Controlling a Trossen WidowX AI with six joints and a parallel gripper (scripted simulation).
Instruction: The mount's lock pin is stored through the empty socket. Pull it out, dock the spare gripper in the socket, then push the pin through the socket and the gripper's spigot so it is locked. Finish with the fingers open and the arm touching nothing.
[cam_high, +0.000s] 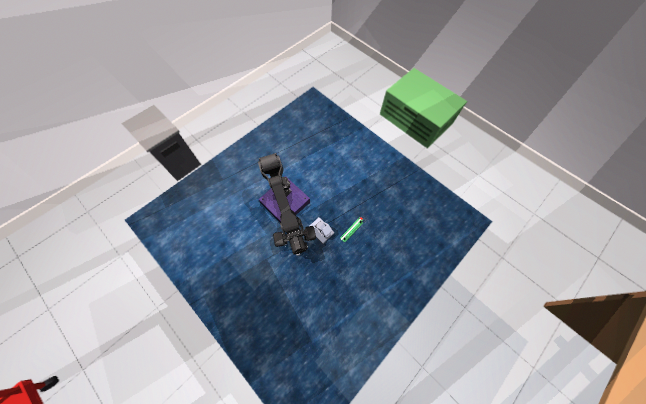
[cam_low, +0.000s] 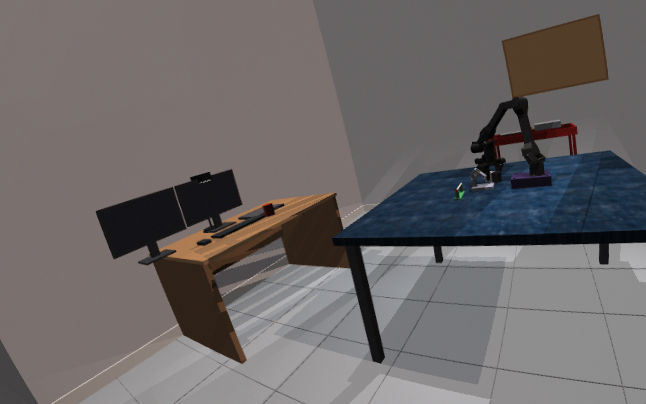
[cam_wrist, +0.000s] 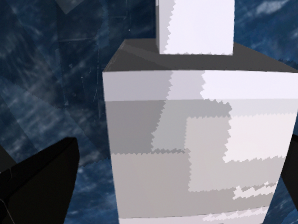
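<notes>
My gripper tip is now 10 mm short of the spare gripper, 10 mm to the left of it and 10 mm below it. Round my gripper tip: mount (70 mm ahead, 120 mm to the left, 40 mm above); green rest (160 mm ahead, 230 mm to the left, 10 mm above).
</notes>
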